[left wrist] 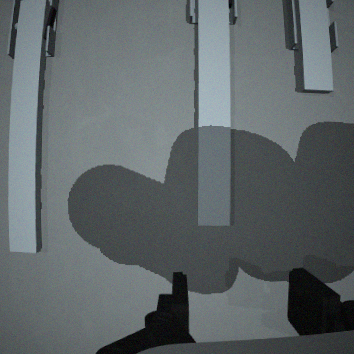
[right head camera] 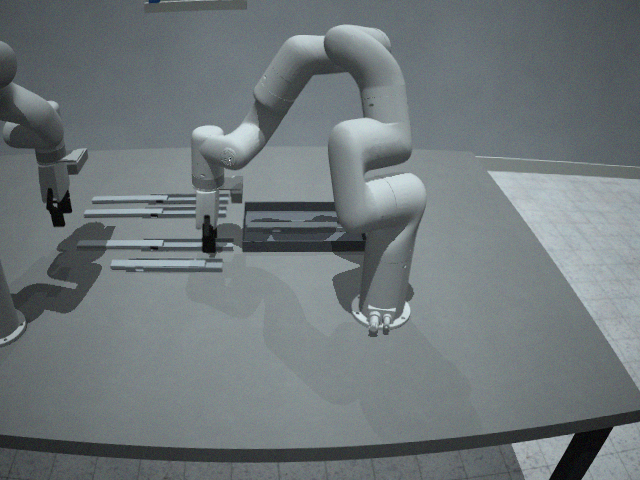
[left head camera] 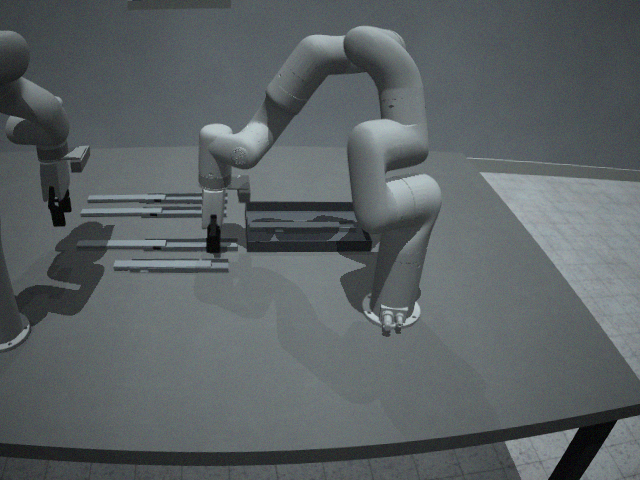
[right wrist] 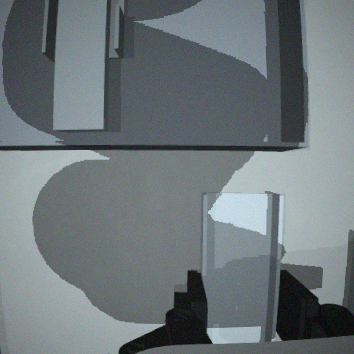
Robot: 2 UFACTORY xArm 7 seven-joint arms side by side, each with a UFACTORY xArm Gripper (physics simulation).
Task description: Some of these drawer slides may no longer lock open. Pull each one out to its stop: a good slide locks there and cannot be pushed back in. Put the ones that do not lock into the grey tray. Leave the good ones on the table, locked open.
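Seen in the pictures: left gripper, fingertip midpoint: (left wrist: 237,295) (right head camera: 63,219) (left head camera: 62,218); right gripper, fingertip midpoint: (right head camera: 209,246) (left head camera: 213,246) (right wrist: 234,295); left arm's base, origin of the base link: (right head camera: 0,329) (left head camera: 2,332); right arm's base, origin of the base link: (right head camera: 380,311) (left head camera: 390,310).
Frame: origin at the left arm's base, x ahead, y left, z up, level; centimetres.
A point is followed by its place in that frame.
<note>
Three long, drawn-out slides lie in rows: a back slide (left head camera: 124,198) @[x 59.4, y 4.4, z 1.2 cm] (right head camera: 124,199) @[x 59.0, y 5.3, z 1.1 cm], a second slide (left head camera: 111,212) @[x 51.1, y 3.6, z 1.2 cm] (right head camera: 116,212) @[x 51.7, y 3.0, z 1.1 cm] (left wrist: 24,150) @[x 51.7, y 4.1, z 1.1 cm] and a third slide (left head camera: 121,243) @[x 38.8, y -7.5, z 1.1 cm] (right head camera: 118,243) @[x 38.6, y -7.1, z 1.2 cm] (left wrist: 215,90) @[x 38.6, y -6.8, z 1.1 cm] (right wrist: 240,295) @[x 47.7, y -28.8, z 0.2 cm]. A shorter near slide (left head camera: 160,265) @[x 34.3, y -21.2, z 1.2 cm] (right head camera: 165,264) @[x 35.4, y -23.3, z 1.2 cm] (left wrist: 315,55) @[x 31.9, y -13.2, z 1.1 cm] lies in front, mostly closed. Another slide (left head camera: 302,225) @[x 63.7, y -46.3, z 1.4 cm] (right wrist: 80,75) @[x 59.9, y -36.3, z 1.4 cm] lies in the grey tray (left head camera: 310,246) @[x 54.6, y -50.9, z 1.5 cm] (right head camera: 299,246) @[x 54.0, y -49.6, z 1.5 cm] (right wrist: 292,75) @[x 50.3, y -40.2, z 1.9 cm]. My right gripper (left head camera: 213,250) @[x 47.9, y -28.7, z 0.0 cm] (right head camera: 208,250) @[x 47.9, y -28.7, z 0.0 cm] (right wrist: 234,295) @[x 47.9, y -28.7, z 0.0 cm] is shut on the third slide's right-hand part. My left gripper (left head camera: 62,218) @[x 32.9, y 5.7, z 8.4 cm] (right head camera: 61,218) @[x 32.9, y 5.7, z 8.4 cm] (left wrist: 237,295) @[x 32.9, y 5.7, z 8.4 cm] is open and empty, raised beyond that slide's left end.
My right arm (left head camera: 395,206) @[x 30.1, y -71.0, z 28.9 cm] (right head camera: 379,206) @[x 30.7, y -71.7, z 28.6 cm] rises in front of the tray's right end and hides part of it. The back and second slides lie close together. The near slide lies just in front of the third slide. The table's front edge (left head camera: 310,457) @[x -2.6, y -67.1, z -2.3 cm] is far from them.
</note>
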